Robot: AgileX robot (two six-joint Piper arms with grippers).
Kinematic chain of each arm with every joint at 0, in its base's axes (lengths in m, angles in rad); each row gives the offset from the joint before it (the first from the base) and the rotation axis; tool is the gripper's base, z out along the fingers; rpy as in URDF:
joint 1: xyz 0 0 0.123 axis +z
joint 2: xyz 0 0 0 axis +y
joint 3: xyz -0.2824 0 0.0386 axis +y
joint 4: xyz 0.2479 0 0.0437 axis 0.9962 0 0.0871
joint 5: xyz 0 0 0 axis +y
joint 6: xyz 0.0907 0 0.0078 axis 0.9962 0 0.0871
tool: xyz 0 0 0 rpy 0 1.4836 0
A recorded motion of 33 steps. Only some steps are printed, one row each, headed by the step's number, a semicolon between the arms.
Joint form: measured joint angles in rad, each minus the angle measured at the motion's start. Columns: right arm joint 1, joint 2, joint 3, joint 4, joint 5, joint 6; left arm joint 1, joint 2, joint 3, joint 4, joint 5, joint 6.
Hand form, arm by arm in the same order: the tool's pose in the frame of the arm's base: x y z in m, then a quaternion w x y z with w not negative. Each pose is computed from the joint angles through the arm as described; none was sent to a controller.
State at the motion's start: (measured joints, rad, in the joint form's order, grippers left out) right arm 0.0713 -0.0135 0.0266 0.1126 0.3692 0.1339; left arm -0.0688 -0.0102 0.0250 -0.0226 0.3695 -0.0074
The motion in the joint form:
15: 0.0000 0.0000 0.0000 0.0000 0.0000 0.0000; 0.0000 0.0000 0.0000 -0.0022 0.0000 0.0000
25: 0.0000 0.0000 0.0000 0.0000 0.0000 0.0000; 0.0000 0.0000 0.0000 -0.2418 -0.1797 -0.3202
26: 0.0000 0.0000 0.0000 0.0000 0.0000 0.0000; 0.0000 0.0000 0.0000 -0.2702 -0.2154 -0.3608
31: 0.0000 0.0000 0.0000 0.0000 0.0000 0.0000; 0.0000 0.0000 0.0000 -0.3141 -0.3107 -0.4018
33: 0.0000 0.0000 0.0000 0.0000 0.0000 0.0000; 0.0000 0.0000 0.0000 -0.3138 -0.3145 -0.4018
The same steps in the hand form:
15: 0.0522 0.0074 0.1718 0.58653 0.05515 0.80077 0.10821; 0.0526 -0.0044 0.1720 0.59379 0.01805 0.80374 -0.03312
25: 0.0522 0.0074 0.1718 0.58653 0.05515 0.80077 0.10821; 0.0556 -0.0084 0.1886 0.62512 -0.17515 0.72431 -0.23223
26: 0.0522 0.0074 0.1718 0.58653 0.05515 0.80077 0.10821; 0.0560 -0.0079 0.1918 0.62971 -0.19832 0.70584 -0.25675
31: 0.0522 0.0074 0.1718 0.58653 0.05515 0.80077 0.10821; 0.0565 -0.0057 0.2002 0.65206 -0.22613 0.66364 -0.28856
33: 0.0522 0.0074 0.1718 0.58653 0.05515 0.80077 0.10821; 0.0565 -0.0056 0.2005 0.65343 -0.22605 0.66232 -0.28856

